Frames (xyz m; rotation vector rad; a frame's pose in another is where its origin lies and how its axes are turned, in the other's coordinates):
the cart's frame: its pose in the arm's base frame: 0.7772 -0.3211 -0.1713 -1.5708 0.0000 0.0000
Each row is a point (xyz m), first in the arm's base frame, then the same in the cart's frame.
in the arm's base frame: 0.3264 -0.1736 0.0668
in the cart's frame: -0.4508 -0.2381 0.1475
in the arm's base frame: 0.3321 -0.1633 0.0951
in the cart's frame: -0.4451 -0.2664 0.1578
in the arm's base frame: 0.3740 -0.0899 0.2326
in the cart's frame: -0.4032 -0.4039 0.2312
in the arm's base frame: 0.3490 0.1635 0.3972
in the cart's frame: -0.4282 -0.5685 0.4846
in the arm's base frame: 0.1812 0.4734 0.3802
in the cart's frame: -0.5960 -0.5515 0.7945
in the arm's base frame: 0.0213 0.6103 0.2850
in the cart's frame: -0.7559 -0.4563 0.9314
